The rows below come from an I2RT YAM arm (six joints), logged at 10 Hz.
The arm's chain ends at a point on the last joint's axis. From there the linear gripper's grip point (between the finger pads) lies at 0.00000 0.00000 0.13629 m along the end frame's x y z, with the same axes.
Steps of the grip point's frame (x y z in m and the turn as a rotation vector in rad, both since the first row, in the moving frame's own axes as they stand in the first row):
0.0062, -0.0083, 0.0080, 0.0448, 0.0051, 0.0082
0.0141, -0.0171, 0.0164, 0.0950, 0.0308, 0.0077
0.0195, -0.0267, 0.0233, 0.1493, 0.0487, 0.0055
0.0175, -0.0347, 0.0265, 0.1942, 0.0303, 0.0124
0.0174, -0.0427, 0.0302, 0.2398, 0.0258, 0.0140
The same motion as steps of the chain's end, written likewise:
0.0055, -0.0022, 0.0081, 0.0448, 0.0051, 0.0082
0.0099, -0.0042, 0.0171, 0.0950, 0.0308, 0.0077
0.0128, -0.0065, 0.0250, 0.1493, 0.0487, 0.0055
0.0132, -0.0084, 0.0291, 0.1942, 0.0303, 0.0124
0.0137, -0.0104, 0.0341, 0.2398, 0.0258, 0.0140

